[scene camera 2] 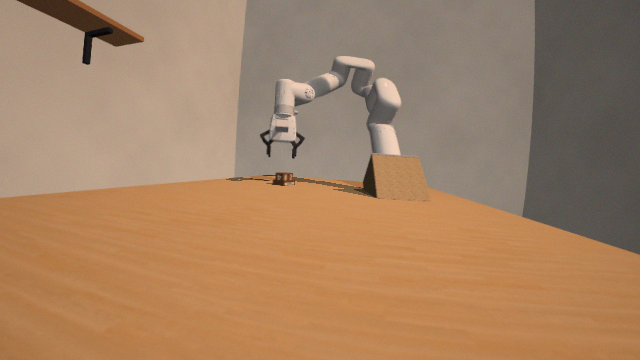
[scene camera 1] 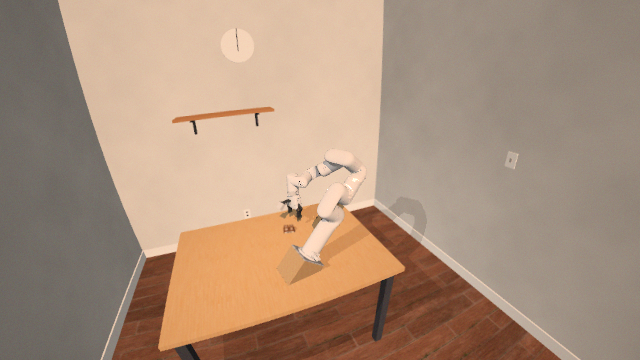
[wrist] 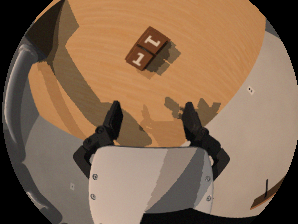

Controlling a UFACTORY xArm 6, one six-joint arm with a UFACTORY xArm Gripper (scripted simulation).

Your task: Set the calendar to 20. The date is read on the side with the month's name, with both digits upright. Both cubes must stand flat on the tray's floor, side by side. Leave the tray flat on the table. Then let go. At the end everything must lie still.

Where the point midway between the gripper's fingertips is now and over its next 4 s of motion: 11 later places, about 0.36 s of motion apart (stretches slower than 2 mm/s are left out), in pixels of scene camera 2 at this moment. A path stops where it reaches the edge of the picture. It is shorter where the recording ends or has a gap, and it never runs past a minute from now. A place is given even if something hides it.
The gripper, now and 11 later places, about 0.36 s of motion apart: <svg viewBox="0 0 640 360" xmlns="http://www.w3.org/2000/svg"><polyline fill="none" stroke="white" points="281,157 281,155 283,153 283,156 283,156 283,158 282,162 282,165 282,169 282,171 282,171 282,172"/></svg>
